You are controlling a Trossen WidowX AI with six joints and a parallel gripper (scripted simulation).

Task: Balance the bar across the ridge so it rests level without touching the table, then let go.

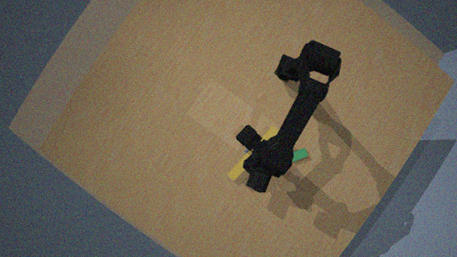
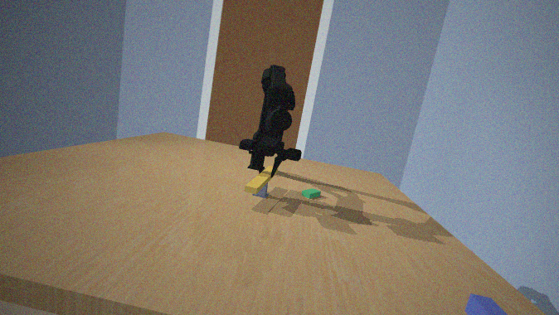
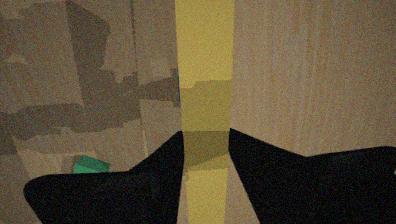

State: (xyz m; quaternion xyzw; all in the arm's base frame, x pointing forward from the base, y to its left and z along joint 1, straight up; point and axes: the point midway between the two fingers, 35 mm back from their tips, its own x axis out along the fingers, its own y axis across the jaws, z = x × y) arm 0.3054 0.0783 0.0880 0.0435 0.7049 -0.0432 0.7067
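My gripper tip is 30 mm short of the yellow bar. Also, from my gripper tip: grey ridge block 30 mm ahead, 10 mm below; blue block 430 mm ahead, 420 mm to the left, 40 mm below; green block 150 mm to the left, 70 mm behind, 50 mm below.
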